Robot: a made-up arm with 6 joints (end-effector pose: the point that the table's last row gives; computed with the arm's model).
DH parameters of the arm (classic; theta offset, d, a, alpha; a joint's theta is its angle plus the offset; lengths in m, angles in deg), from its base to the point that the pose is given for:
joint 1: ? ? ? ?
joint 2: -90 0 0.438 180
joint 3: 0 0 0 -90
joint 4: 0 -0.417 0 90
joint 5: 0 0.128 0 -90
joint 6: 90 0 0 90
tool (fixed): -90 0 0 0
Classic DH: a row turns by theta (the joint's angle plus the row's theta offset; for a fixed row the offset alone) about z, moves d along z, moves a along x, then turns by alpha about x.
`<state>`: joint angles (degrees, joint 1 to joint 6).
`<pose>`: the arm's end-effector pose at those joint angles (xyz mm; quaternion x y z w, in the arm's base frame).
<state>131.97 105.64 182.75 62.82 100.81 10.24</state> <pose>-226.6 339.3 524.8 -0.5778 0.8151 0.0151 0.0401</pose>
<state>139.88 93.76 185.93 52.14 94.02 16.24</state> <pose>-194.3 266.5 595.2 0.6882 -0.7071 -0.1444 0.0747</pose>
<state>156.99 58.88 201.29 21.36 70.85 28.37</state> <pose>31.8 116.0 654.8 0.8532 -0.2521 -0.3703 0.2673</pose>
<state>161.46 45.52 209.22 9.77 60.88 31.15</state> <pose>129.1 89.8 614.1 0.8669 -0.0905 -0.4236 0.2466</pose>
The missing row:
joint 1: 0 0.211 0 -90
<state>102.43 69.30 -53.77 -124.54 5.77 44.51</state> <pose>-91.1 76.0 73.9 -0.3582 0.6240 -0.0811 0.6897</pose>
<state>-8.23 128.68 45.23 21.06 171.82 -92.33</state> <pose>413.6 -180.5 -471.8 0.5578 -0.4113 0.5637 0.4494</pose>
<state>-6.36 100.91 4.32 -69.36 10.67 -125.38</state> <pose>256.6 -74.0 -272.4 -0.6802 0.1880 0.7058 0.0629</pose>
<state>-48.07 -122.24 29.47 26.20 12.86 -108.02</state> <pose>-596.3 492.0 125.2 -0.2471 -0.6988 0.5418 0.3963</pose>
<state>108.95 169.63 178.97 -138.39 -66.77 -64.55</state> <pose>-254.2 445.7 -236.0 -0.0904 -0.9045 -0.1246 0.3977</pose>
